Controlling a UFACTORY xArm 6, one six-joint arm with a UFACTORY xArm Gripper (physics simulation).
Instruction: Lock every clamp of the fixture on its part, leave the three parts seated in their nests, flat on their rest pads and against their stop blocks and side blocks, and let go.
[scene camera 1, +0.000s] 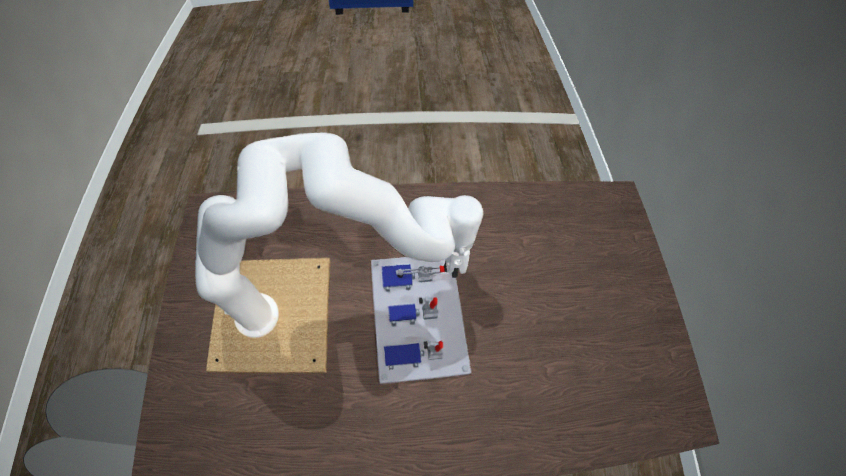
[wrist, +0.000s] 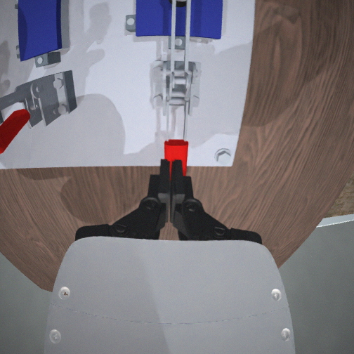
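Where they show: gripper, fingertip midpoint: (scene camera 1: 449, 269); arm's base, link origin: (scene camera 1: 256, 315).
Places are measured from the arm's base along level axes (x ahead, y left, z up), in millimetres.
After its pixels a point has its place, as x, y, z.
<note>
A pale fixture plate (scene camera 1: 414, 374) @(448, -90, -3) (wrist: 140, 155) bears three blue parts. The top part (scene camera 1: 388, 282) @(346, 145, 18) (wrist: 207, 20) lies under the outstretched arm of its clamp (scene camera 1: 425, 272) @(442, 182, 41) (wrist: 179, 85), whose red handle (scene camera 1: 442, 268) @(487, 198, 38) (wrist: 176, 150) points outward. The middle part (scene camera 1: 402, 312) @(396, 64, 23) (wrist: 40, 30) and the bottom part (scene camera 1: 402, 354) @(411, -46, 13) have clamps (scene camera 1: 430, 309) @(468, 76, 39) (scene camera 1: 435, 349) @(492, -30, 48) whose arms are off them, with red handles (scene camera 1: 433, 303) @(473, 77, 83) (scene camera 1: 438, 345) @(497, -25, 71) raised. My gripper (scene camera 1: 454, 272) @(508, 199, 38) (wrist: 169, 173) is shut and empty, its tips at the top clamp's handle and overlapping its end in the wrist view; contact cannot be told.
The plate lies on a dark wooden table (scene camera 1: 562, 325) @(844, 92, -18) (wrist: 295, 145). A tan board (scene camera 1: 295, 319) @(111, 8, 0) under my arm's base is to the left. Small metal blocks (wrist: 131, 23) stand beside the parts. A bolt (wrist: 223, 155) sits at the plate's corner near my gripper.
</note>
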